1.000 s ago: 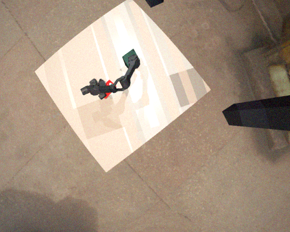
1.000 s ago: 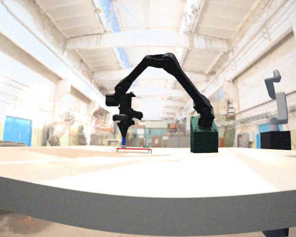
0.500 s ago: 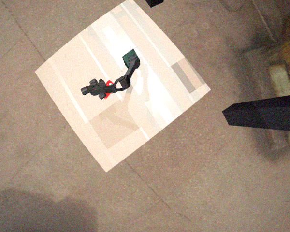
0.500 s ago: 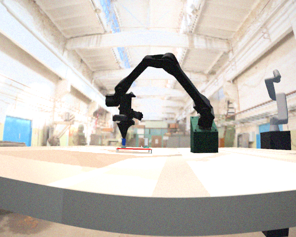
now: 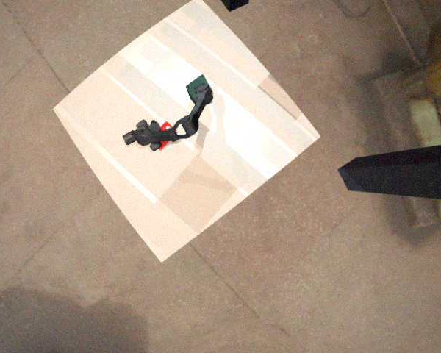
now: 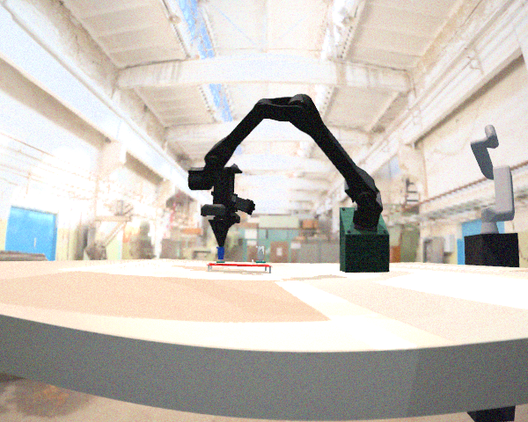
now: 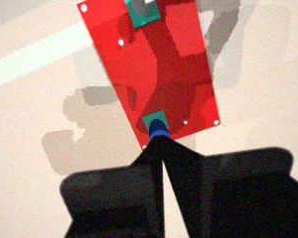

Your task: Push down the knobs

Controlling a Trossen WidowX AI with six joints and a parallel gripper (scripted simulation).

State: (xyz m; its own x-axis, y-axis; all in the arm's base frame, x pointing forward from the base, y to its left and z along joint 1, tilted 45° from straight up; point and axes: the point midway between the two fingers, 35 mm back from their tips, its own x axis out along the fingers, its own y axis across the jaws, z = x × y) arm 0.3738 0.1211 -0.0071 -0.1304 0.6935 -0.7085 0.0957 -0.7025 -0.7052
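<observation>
Right now the blue knob is 1 cm below my gripper tip. Also, from my gripper tip: pale grey knob 10 cm behind, 1 cm to the right, 1 cm below.
</observation>
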